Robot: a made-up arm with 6 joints. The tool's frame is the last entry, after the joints. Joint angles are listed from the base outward. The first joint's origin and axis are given. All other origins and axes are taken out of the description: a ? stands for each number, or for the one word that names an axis. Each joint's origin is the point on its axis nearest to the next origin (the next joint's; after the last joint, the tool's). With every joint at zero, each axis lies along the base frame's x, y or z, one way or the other. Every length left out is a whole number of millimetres.
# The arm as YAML. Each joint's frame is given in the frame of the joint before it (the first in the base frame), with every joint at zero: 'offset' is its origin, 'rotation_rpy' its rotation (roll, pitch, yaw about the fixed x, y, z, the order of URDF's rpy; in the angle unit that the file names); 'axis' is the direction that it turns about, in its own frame. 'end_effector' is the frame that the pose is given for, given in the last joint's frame.
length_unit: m
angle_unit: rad
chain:
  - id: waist
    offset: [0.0, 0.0, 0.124]
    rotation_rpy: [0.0, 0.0, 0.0]
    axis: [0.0, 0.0, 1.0]
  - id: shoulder
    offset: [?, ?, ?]
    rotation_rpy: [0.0, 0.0, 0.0]
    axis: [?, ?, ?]
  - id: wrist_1
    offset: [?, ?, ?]
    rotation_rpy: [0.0, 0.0, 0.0]
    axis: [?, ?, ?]
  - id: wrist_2
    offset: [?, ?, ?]
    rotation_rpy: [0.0, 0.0, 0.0]
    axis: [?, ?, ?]
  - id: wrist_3
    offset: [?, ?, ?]
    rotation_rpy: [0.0, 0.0, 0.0]
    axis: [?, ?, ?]
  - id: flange
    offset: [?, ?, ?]
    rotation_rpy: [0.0, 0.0, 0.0]
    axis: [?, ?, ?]
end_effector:
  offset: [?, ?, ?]
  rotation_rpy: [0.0, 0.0, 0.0]
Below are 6 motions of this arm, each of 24 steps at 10 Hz.
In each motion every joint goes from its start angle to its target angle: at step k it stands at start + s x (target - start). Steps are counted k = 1, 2, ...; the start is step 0. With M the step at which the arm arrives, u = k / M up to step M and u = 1 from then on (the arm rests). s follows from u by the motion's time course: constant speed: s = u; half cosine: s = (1 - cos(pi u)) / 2; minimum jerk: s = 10 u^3 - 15 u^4 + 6 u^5.
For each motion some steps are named. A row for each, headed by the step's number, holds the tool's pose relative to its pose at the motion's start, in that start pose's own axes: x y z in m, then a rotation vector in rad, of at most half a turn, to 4 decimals.
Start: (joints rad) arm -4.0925 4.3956 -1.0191 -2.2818 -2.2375 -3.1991
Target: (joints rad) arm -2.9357 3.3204 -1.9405 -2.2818 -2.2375 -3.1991
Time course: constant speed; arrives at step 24
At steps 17, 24:
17: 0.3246 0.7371 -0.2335 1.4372 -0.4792 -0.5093
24: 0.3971 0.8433 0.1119 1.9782 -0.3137 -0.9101

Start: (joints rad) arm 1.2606 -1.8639 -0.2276 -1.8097 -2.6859 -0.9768
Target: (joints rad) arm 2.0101 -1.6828 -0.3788 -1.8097 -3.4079 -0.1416
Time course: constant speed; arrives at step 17
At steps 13, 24:
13: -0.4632 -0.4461 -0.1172 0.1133 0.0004 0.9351
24: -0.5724 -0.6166 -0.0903 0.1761 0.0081 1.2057

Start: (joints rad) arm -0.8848 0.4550 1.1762 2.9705 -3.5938 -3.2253
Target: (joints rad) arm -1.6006 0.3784 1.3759 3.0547 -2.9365 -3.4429
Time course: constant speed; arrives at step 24
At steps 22, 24:
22: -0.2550 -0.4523 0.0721 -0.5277 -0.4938 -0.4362
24: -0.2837 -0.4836 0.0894 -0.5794 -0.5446 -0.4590

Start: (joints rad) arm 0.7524 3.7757 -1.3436 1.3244 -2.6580 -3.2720
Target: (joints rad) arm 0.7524 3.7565 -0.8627 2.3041 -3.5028 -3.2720
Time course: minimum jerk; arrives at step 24
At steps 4, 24:
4: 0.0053 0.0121 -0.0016 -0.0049 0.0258 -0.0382
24: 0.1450 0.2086 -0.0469 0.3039 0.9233 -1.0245

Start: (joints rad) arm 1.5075 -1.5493 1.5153 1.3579 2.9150 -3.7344
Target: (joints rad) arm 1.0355 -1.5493 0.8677 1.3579 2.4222 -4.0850
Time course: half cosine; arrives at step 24
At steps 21, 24:
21: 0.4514 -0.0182 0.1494 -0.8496 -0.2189 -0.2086
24: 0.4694 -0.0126 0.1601 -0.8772 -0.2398 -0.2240

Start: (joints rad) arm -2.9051 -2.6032 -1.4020 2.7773 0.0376 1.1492
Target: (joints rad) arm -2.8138 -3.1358 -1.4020 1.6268 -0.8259 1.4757
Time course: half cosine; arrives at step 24
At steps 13, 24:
13: 0.2066 -0.1591 0.1170 -0.2853 0.2113 -0.4420
24: 0.4097 -0.3312 0.1106 -0.5342 0.6855 -0.6098

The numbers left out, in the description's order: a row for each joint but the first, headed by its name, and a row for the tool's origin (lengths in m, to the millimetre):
shoulder: xyz 0.0 0.026 0.0, axis 0.0 1.0 0.0
wrist_1: xyz 0.0 0.0 0.532, axis 0.0 1.0 0.0
wrist_2: xyz 0.0 0.0 0.707, axis 0.0 0.0 1.0
wrist_3: xyz 0.0 0.0 0.0, axis 0.0 1.0 0.0
flange: xyz 0.0 0.0 0.171, axis 0.0 0.0 1.0
tool: xyz 0.0 0.0 0.0

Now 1 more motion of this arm.
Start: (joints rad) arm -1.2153 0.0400 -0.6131 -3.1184 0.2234 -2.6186
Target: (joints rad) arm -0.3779 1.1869 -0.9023 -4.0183 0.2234 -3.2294
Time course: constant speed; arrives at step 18
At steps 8, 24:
8: 0.3797 -0.1858 -0.3456 0.2039 0.3437 -0.3296
24: 0.7085 0.2006 -0.8023 -0.0395 0.7964 -0.5294

